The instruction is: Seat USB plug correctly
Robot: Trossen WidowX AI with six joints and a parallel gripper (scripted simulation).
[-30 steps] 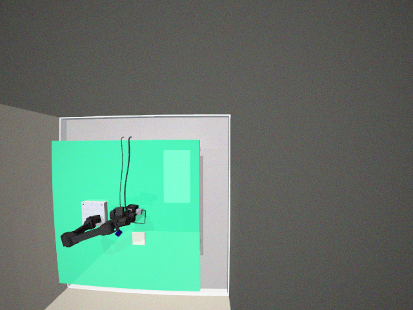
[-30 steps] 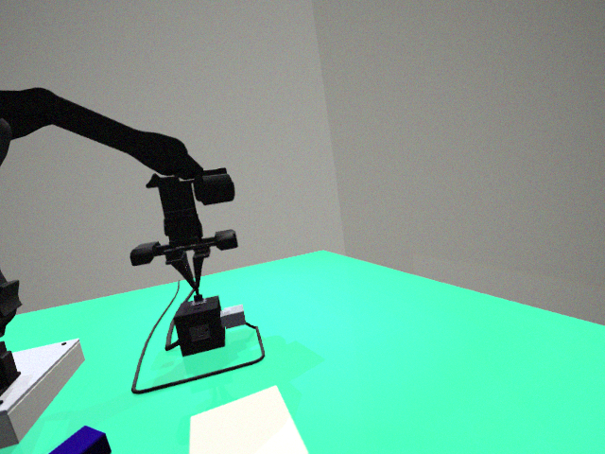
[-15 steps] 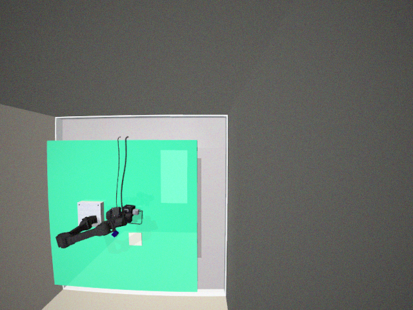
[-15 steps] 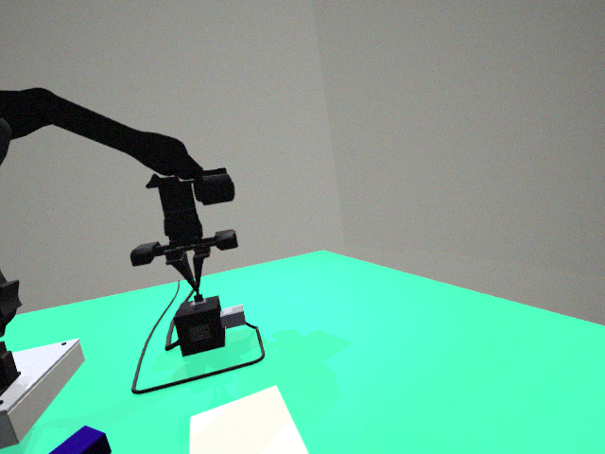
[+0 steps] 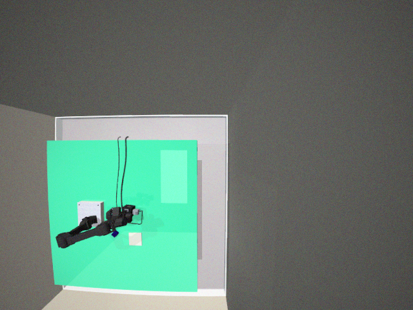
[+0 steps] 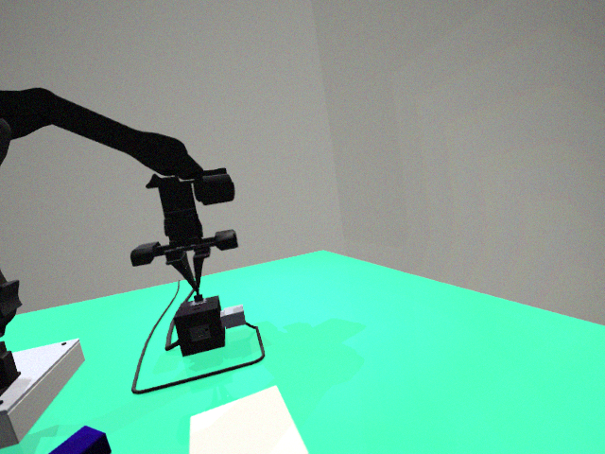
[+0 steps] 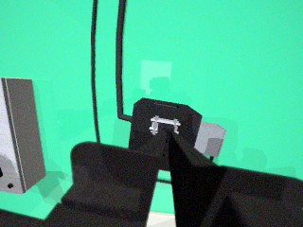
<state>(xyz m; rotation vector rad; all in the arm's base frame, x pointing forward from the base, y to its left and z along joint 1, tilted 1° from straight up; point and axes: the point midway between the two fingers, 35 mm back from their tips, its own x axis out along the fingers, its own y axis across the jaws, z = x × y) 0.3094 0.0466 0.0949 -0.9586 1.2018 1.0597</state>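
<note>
My gripper tip is now 2 cm above the black USB plug. The rest, counted from my gripper tip: dark blue block (20 cm to the right, 17 cm behind, 9 cm below); silver-rimmed socket (4 cm below); cream pad (27 cm to the right, 10 cm below, 1 cm behind).
</note>
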